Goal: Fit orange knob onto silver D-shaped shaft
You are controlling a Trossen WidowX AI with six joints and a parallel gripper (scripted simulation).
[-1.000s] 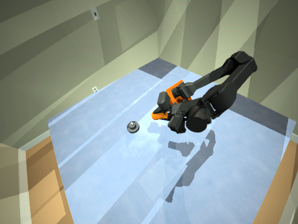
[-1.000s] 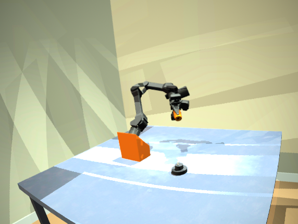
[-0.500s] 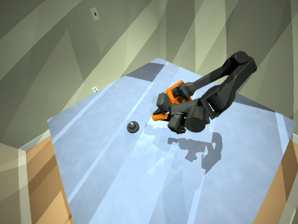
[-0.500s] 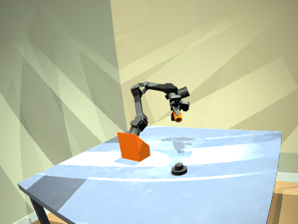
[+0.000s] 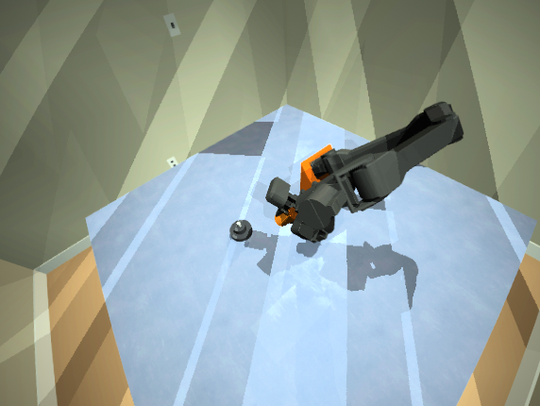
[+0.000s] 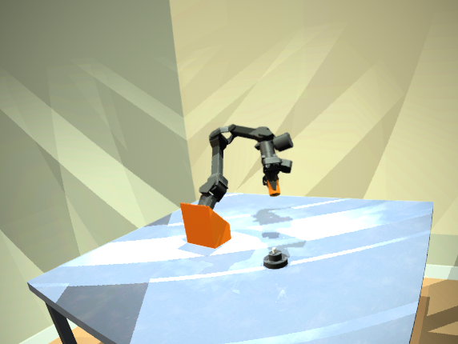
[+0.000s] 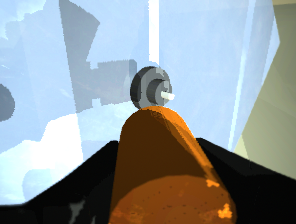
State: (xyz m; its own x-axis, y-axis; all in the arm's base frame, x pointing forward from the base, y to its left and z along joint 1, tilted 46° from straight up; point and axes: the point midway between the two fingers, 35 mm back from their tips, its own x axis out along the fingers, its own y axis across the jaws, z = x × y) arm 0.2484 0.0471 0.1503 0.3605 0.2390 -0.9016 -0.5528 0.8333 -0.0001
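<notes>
My gripper tip is 10 mm past the orange knob, 20 mm to the right of it and 30 mm below it. Round my gripper tip: round pedestal 90 mm ahead, 160 mm to the right, 170 mm below.
</notes>
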